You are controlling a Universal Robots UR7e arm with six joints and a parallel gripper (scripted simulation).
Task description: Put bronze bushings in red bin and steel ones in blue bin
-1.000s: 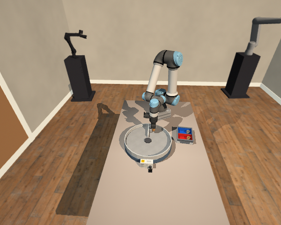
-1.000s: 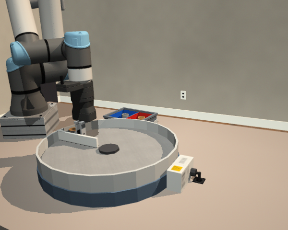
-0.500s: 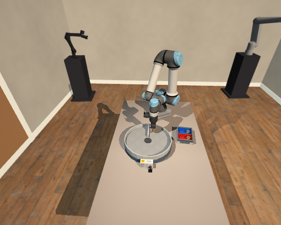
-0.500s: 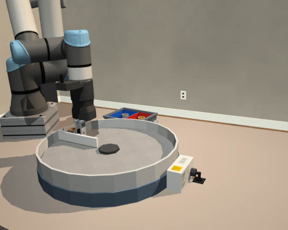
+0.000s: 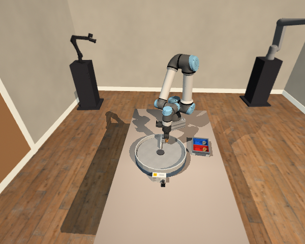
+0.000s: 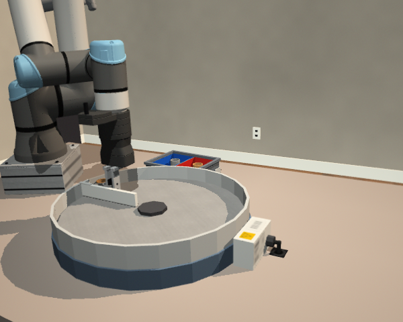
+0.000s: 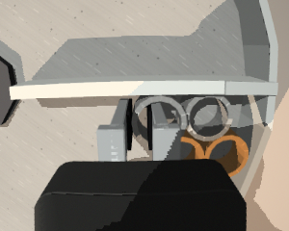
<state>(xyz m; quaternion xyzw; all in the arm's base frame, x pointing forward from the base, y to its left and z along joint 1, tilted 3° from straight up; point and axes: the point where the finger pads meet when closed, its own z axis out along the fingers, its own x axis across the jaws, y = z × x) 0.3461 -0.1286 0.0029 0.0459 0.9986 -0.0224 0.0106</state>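
My hand is 330 mm to the right of the bin, 60 mm above it and 30 mm short of it. Also, from my hand: round turntable 120 mm ahead, 30 mm to the right, 30 mm below.
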